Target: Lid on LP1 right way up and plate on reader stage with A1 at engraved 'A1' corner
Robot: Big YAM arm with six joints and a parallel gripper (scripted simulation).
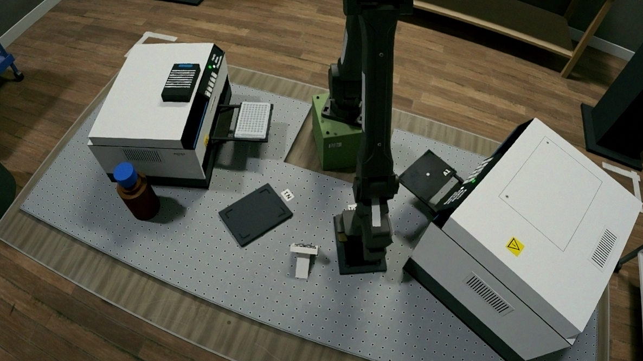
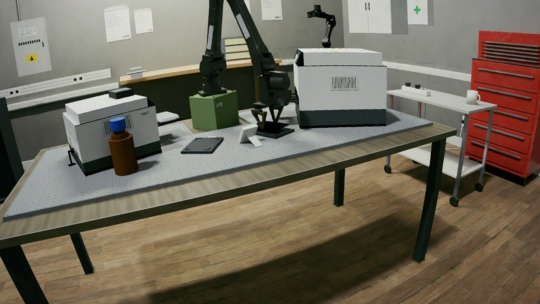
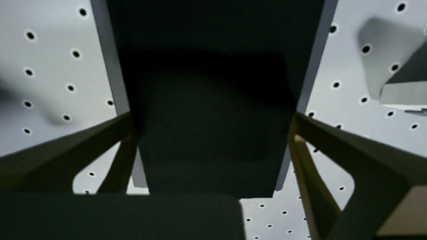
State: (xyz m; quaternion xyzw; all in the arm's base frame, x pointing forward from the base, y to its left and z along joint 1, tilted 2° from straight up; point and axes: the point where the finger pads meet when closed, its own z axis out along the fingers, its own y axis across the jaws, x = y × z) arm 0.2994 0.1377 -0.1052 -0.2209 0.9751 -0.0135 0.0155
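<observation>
Now: the dark lid 1 cm below my hand. The rest, counted from my hand: well plate (22 cm behind, 39 cm to the right, 5 cm above); LP1 pad (3 cm below); N1 nest (2 cm ahead, 28 cm to the right, 3 cm below).
</observation>
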